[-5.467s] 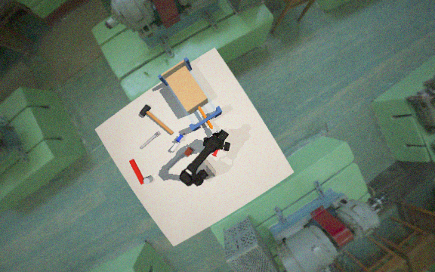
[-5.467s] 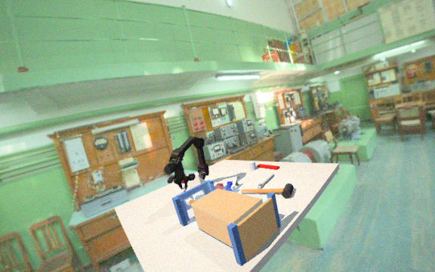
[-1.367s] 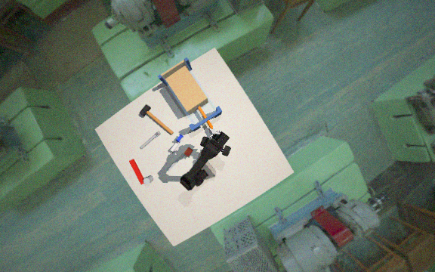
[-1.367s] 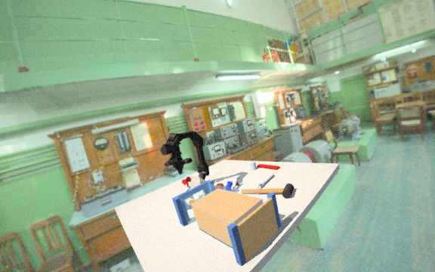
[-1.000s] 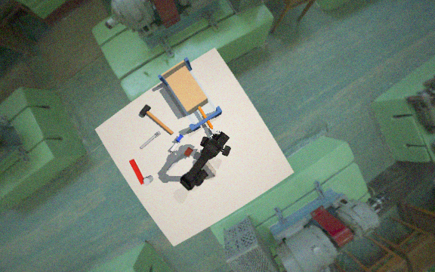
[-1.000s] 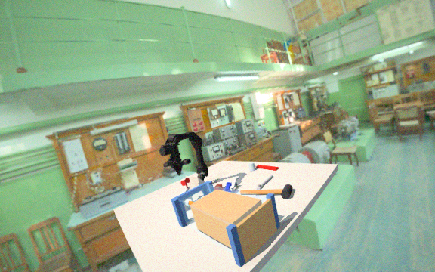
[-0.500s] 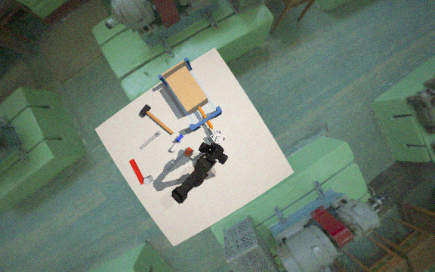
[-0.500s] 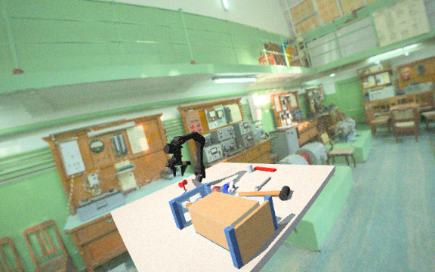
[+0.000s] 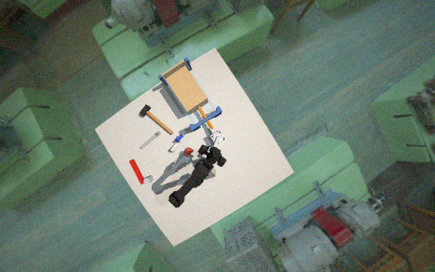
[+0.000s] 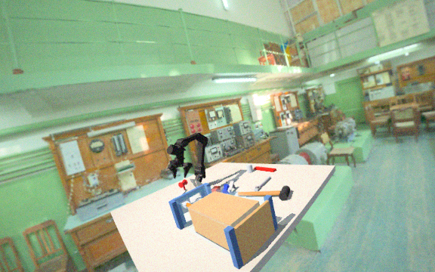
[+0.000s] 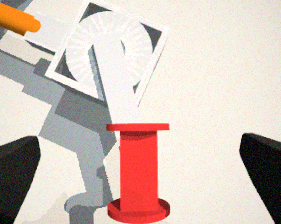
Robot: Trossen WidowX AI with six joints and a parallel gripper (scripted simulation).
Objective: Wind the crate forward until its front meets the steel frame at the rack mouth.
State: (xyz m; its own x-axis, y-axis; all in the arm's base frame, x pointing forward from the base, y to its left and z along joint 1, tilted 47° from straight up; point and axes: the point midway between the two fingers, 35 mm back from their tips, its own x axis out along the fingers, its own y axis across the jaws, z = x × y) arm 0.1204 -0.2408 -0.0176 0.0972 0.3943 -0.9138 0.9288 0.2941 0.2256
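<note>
The red knob is 10 mm behind my gripper tip, 20 mm to the left of it and 60 mm below it. The rest, counted from my gripper tip: blue steel frame (210 mm ahead, 70 mm to the right, 90 mm below); then blue knob (230 mm ahead, 190 mm to the left, 150 mm below); then winch (40 mm ahead, 70 mm to the right, 160 mm below).
</note>
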